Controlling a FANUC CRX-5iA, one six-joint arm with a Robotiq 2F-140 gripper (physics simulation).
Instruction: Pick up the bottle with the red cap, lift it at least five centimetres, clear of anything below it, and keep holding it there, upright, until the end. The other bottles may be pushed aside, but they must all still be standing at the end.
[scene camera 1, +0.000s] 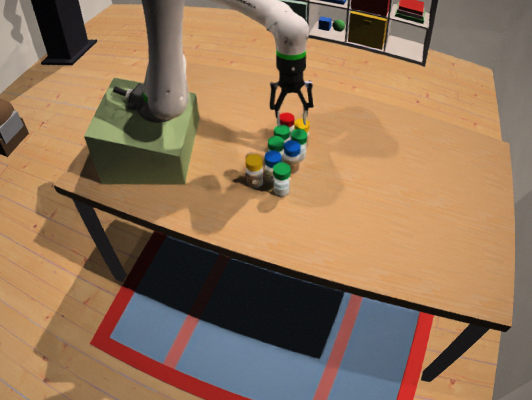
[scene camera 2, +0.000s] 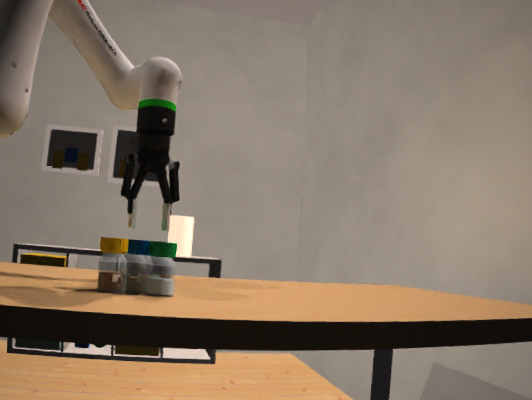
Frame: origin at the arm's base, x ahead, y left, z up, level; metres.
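Where they show: gripper, fingertip midpoint: (scene camera 1: 291, 123) (scene camera 2: 148, 229).
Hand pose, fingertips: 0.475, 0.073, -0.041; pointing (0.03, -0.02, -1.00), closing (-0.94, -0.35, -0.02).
After its pixels a point has its place, as x, y, z.
The red-capped bottle (scene camera 1: 286, 119) @[0.446, 0.122, -0.069] is at the back of a tight cluster on the table, its cap showing and its body mostly hidden; it does not show in the scene camera 2 view. My gripper (scene camera 1: 292, 120) @[0.475, 0.073, -0.041] (scene camera 2: 148, 226) @[0.475, 0.073, -0.041] is open and empty, pointing down. Its fingertips are above the cap level of the front bottles in the scene camera 2 view. In the scene camera 1 view, the red cap appears between the fingertips, nearer the left one, and the right fingertip overlaps a yellow-capped bottle (scene camera 1: 302, 125) @[0.507, 0.105, -0.069]. Whether the fingers touch anything there is unclear.
Green-capped bottles (scene camera 1: 282, 132) @[0.449, 0.049, -0.069] (scene camera 1: 299, 137) @[0.511, 0.040, -0.069] (scene camera 1: 276, 144) @[0.445, -0.015, -0.068] (scene camera 1: 281, 171) @[0.491, -0.131, -0.068] (scene camera 2: 163, 249) @[0.487, -0.144, -0.083], blue-capped bottles (scene camera 1: 292, 149) @[0.501, -0.024, -0.069] (scene camera 1: 273, 159) @[0.454, -0.086, -0.069] and another yellow-capped bottle (scene camera 1: 254, 162) @[0.400, -0.114, -0.069] (scene camera 2: 114, 245) @[0.394, -0.130, -0.083] stand close together in front. The green robot base (scene camera 1: 142, 160) @[0.037, -0.206, -0.055] is left on the table (scene camera 1: 400, 200) @[0.894, -0.052, -0.173] (scene camera 2: 300, 302) @[0.770, -0.161, -0.174].
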